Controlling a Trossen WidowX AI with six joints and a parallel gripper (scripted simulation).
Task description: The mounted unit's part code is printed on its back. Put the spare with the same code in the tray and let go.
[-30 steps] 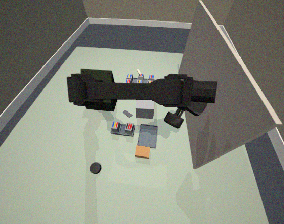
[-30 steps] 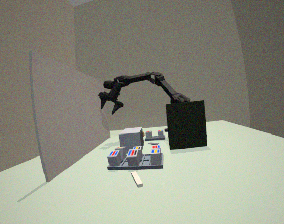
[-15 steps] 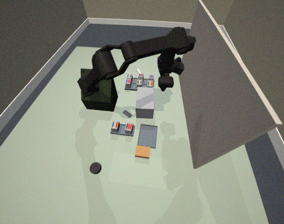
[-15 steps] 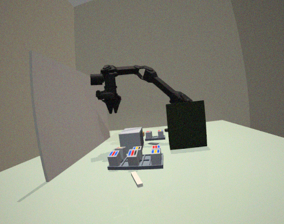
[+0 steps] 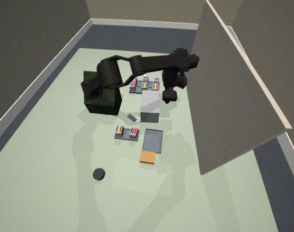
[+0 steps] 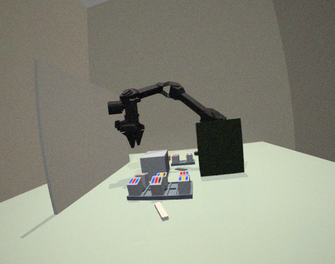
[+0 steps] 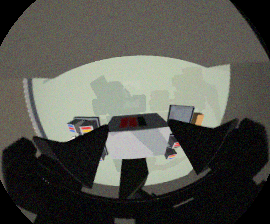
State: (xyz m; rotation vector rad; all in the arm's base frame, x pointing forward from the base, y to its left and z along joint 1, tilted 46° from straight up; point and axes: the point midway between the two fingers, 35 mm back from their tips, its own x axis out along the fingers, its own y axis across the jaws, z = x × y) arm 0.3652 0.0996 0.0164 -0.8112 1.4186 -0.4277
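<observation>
Right now my gripper tip is 160 mm past the rack, 200 mm to the left of it and 130 mm above it. Also, from my gripper tip: mounted unit: 80 mm behind, 10 mm to the right, 90 mm below; grey tray: 20 mm behind, 200 mm to the right, 140 mm below; tall grey panel: 160 mm ahead, 40 mm to the left, 90 mm above.
</observation>
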